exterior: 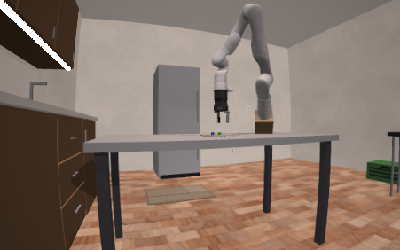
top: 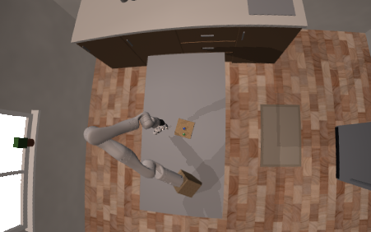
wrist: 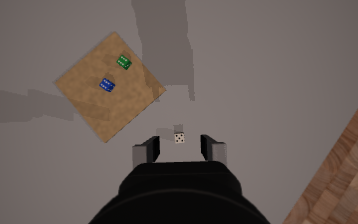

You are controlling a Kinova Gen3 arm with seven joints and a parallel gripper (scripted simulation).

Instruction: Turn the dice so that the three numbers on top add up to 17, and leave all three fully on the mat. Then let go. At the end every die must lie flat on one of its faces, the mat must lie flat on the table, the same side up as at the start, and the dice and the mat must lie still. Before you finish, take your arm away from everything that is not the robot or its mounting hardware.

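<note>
The white die is 9 cm below my hand. The rest, counted from my hand: tan mat 3 cm ahead, 15 cm to the right, 9 cm below; blue die 3 cm ahead, 15 cm to the right, 8 cm below; green die 2 cm behind, 16 cm to the right, 8 cm below.
</note>
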